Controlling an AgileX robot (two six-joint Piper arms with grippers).
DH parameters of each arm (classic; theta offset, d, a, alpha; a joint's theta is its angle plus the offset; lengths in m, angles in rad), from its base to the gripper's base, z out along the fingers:
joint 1: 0 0.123 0 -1.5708
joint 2: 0.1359 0 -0.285 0
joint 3: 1.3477 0 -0.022 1.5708
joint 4: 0 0.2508 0 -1.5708
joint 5: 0 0 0.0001 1.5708
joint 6: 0 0.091 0 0
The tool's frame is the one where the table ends.
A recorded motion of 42 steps. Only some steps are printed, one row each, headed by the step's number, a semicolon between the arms.
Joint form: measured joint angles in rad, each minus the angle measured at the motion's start. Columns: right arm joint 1, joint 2, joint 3, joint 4, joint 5, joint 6; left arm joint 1, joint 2, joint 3, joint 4, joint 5, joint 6.
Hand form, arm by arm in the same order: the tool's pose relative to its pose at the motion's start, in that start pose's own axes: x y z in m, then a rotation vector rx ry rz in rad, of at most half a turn. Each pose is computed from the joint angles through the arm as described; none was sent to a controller.
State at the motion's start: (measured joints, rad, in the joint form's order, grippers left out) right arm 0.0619 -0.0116 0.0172 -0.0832 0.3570 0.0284; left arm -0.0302 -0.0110 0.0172 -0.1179 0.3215 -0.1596
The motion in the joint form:
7: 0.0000 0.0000 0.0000 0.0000 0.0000 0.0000; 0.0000 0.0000 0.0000 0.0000 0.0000 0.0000
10: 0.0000 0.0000 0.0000 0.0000 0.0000 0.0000; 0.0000 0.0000 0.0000 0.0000 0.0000 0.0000
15: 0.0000 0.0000 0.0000 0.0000 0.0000 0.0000; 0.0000 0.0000 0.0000 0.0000 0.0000 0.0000
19: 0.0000 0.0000 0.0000 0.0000 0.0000 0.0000; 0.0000 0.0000 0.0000 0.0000 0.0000 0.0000
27: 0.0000 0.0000 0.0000 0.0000 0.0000 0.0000; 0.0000 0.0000 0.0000 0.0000 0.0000 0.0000
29: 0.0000 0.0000 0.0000 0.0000 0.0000 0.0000; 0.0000 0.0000 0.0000 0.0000 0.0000 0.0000
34: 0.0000 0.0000 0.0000 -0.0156 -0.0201 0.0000; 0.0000 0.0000 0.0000 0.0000 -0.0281 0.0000
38: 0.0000 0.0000 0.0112 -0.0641 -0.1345 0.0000; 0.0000 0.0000 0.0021 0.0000 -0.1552 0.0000
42: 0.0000 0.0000 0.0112 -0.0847 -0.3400 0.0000; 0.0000 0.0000 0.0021 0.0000 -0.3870 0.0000
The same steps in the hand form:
7: 0.0000 0.0000 0.0000 0.0000 0.0000 0.0000; 0.0000 0.0000 0.0000 0.0000 0.0000 0.0000
10: 0.0000 0.0000 0.0000 0.0000 0.0000 0.0000; 0.0000 0.0000 0.0000 0.0000 0.0000 0.0000
15: 0.0000 0.0000 0.0000 0.0000 0.0000 0.0000; 0.0000 0.0000 0.0000 0.0000 0.0000 0.0000
19: 0.0000 0.0000 0.0000 0.0000 0.0000 0.0000; 0.0000 0.0000 0.0000 0.0000 0.0000 0.0000
27: 0.0000 0.0000 0.0000 0.0000 0.0000 0.0000; 0.0000 0.0000 0.0000 0.0000 0.0000 0.0000
29: 0.0000 0.0000 0.0000 0.0000 0.0000 0.0000; 0.0000 0.0000 0.0000 0.0000 0.0000 0.0000
34: -0.0018 -0.0004 0.0000 0.0047 -0.0202 -0.0147; -0.0025 -0.0004 0.0000 0.0045 -0.0277 0.0000
38: -0.0087 -0.0007 0.0005 0.0136 -0.1238 -0.0618; -0.0132 -0.0020 -0.0008 0.0241 -0.1512 -0.0001
42: -0.0268 0.0009 -0.0037 0.0051 -0.3290 -0.0839; -0.0333 -0.0053 -0.0064 0.0609 -0.3801 0.0000

